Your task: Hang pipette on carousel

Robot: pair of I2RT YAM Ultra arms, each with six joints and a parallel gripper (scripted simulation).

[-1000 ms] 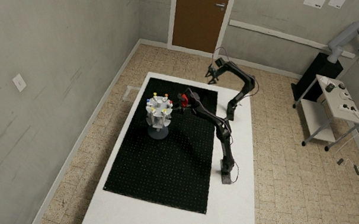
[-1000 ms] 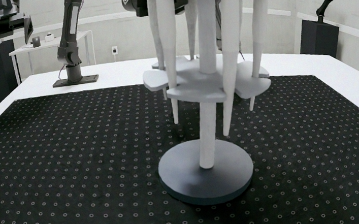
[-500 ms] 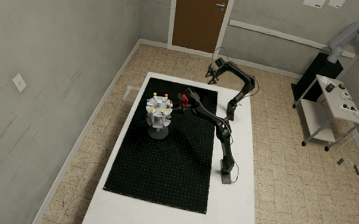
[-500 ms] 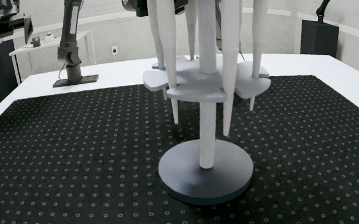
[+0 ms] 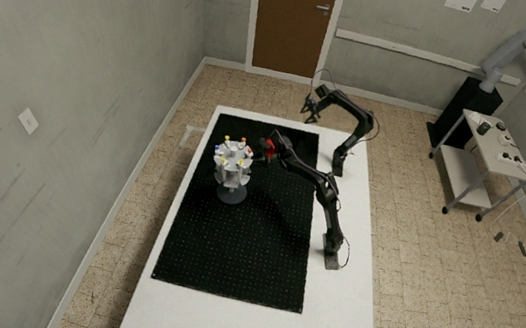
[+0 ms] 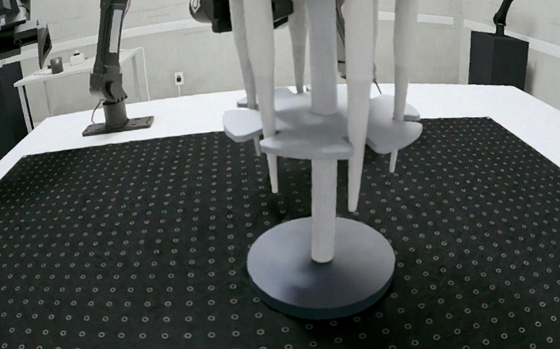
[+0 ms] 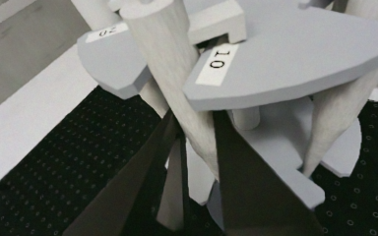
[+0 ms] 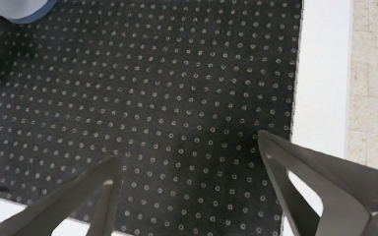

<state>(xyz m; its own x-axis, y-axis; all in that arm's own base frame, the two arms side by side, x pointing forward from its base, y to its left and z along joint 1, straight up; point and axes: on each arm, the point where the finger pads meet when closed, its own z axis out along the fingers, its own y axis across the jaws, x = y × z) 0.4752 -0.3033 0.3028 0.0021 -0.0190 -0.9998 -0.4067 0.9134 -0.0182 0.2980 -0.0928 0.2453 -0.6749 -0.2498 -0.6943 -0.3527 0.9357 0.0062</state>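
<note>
My left gripper is now 1 cm short of the white pipette, 1 cm to the left of it and 2 cm above it.
</note>
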